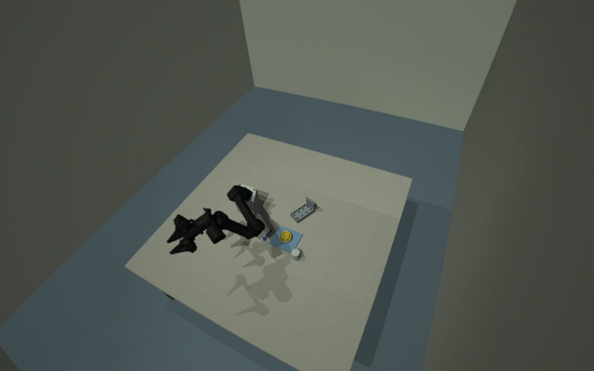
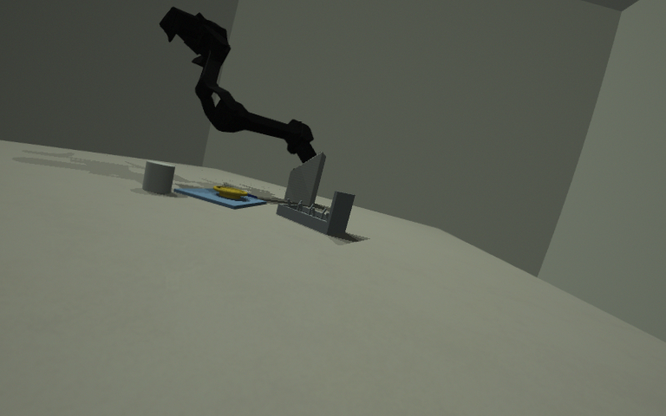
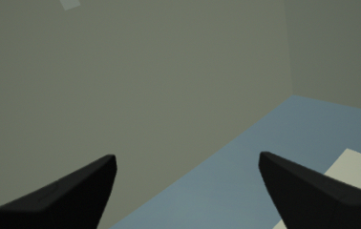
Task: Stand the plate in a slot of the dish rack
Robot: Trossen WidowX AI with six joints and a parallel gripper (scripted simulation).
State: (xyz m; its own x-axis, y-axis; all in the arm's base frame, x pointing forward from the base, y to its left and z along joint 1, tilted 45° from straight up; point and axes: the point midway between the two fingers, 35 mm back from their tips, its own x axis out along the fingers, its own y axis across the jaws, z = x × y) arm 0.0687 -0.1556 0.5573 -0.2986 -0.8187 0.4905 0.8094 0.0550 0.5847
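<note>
The yellow plate lies 48 cm to the left of my gripper tip, 39 cm below it and 20 cm ahead of it. Also, from my gripper tip: blue mat 47 cm to the left, 41 cm below, 21 cm ahead; then white cup 41 cm to the left, 38 cm below, 32 cm ahead; then blue spoon 43 cm to the left, 40 cm below, 10 cm ahead.
</note>
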